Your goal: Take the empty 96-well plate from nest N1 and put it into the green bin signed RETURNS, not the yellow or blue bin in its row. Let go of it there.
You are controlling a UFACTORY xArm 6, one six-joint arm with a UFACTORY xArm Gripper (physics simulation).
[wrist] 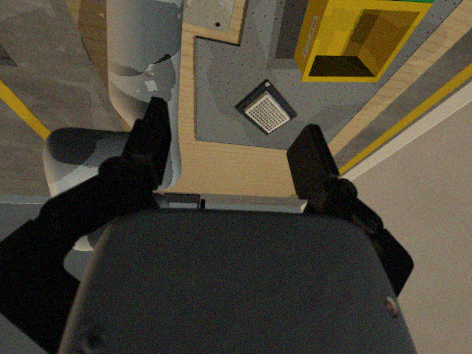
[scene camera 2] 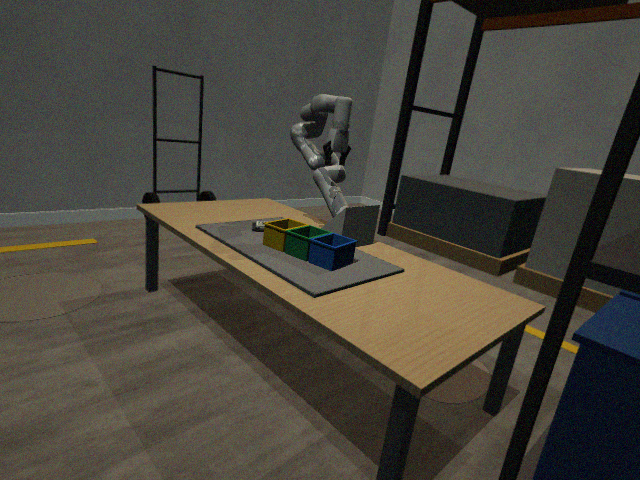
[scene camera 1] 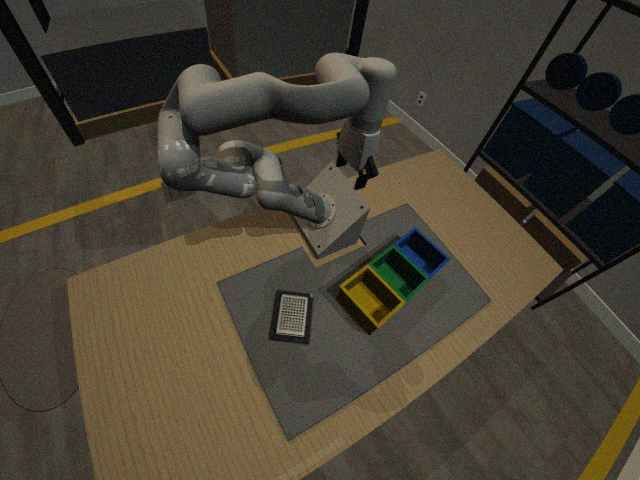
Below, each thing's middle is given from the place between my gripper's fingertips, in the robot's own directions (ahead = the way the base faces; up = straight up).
My hand is 14 cm short of the white 96-well plate (scene camera 1: 292,314), 25 cm to the left of it and 35 cm above it. Round my hand: dark nest block (scene camera 1: 283,338) (14 cm ahead, 25 cm to the right, 36 cm below).
